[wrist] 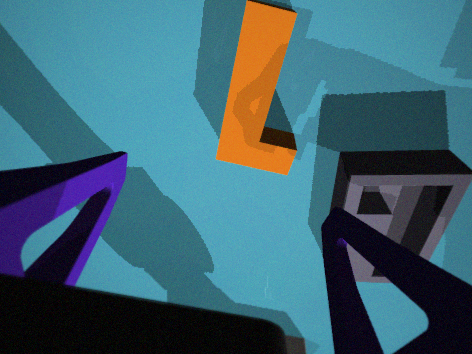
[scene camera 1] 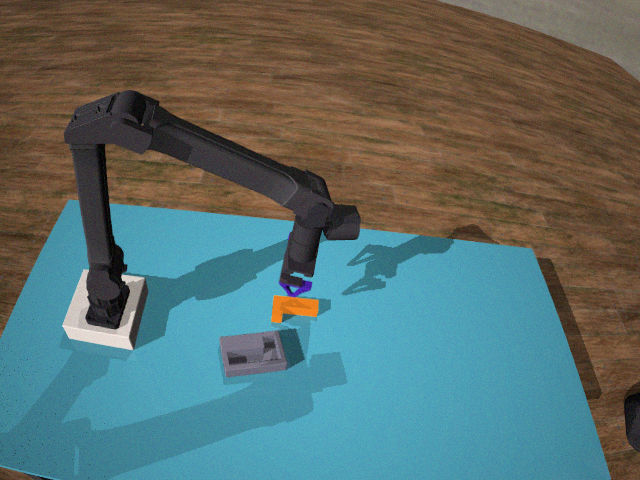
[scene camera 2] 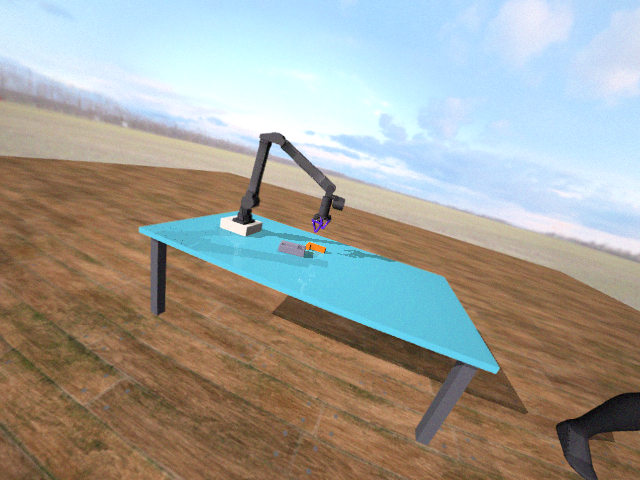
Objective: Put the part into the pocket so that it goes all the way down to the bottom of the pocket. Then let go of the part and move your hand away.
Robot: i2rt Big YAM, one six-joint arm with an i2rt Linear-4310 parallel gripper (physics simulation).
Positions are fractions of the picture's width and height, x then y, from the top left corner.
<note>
My gripper (scene camera 1: 0.46, 0.58) is open and holds nothing. Also in view: an orange L-shaped part (scene camera 1: 0.45, 0.64). Further things: a grey pocket block (scene camera 1: 0.40, 0.74).
The orange L-shaped part is seen too in the wrist view (wrist: 0.52, 0.40). My gripper also shows in the wrist view (wrist: 0.49, 0.54). The grey pocket block is seen too in the wrist view (wrist: 0.87, 0.56).
</note>
